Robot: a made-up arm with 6 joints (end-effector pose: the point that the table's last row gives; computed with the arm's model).
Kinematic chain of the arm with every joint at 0, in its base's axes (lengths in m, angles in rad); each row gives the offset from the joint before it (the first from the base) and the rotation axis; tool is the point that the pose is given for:
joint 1: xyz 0 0 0.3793 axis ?
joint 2: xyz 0 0 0 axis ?
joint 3: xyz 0 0 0.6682 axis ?
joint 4: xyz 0 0 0 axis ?
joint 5: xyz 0.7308 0 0 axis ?
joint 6: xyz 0 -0.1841 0 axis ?
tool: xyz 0 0 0
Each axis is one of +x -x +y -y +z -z.
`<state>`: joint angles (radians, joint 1 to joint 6).
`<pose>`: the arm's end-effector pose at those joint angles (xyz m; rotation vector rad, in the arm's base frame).
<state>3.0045 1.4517 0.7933 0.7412 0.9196 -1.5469</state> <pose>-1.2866 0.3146 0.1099 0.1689 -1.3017 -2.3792</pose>
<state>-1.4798 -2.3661 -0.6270 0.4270 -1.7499 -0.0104</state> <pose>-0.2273 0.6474 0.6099 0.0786 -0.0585 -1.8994</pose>
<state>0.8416 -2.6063 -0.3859 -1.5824 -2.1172 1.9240</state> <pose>-0.4255 -0.4731 0.4979 1.6035 2.3869 -0.9377</pose>
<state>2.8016 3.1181 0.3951 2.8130 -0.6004 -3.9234</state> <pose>0.5338 -0.3737 -0.6400 -1.6463 0.6903 0.8600</pose>
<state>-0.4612 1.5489 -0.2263 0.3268 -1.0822 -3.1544</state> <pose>0.4396 -0.4132 -0.3337 -0.4445 -0.0466 2.9574</pose>
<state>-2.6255 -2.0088 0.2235 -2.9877 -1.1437 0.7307</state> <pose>0.9872 0.3509 0.6899 -0.8565 0.0587 0.4436</pose>
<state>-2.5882 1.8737 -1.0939 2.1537 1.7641 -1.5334</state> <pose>0.1004 -0.0571 -0.0979 2.2158 -1.4676 0.6107</pose>
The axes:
joint 1: +z
joint 2: +y
joint 3: -y
joint 4: -x
joint 5: -y
joint 6: -x

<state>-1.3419 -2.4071 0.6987 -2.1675 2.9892 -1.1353</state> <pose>-0.1653 1.1656 0.0617 -0.8689 0.7171 -1.3509</pose>
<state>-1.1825 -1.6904 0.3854 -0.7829 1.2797 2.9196</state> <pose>-0.4628 0.7867 1.0020 0.0689 0.7830 2.5833</pose>
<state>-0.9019 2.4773 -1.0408 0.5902 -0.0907 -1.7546</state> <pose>-0.3093 0.1447 0.0266 -0.5758 -2.0288 1.0254</pose>
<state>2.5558 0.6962 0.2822 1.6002 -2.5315 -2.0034</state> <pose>-0.9793 0.6432 0.7665 0.2188 -0.3437 0.1063</pose>
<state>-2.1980 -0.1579 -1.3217 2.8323 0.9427 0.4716</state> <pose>0.0037 -0.2937 0.3903 -0.8617 0.8081 0.7620</pose>
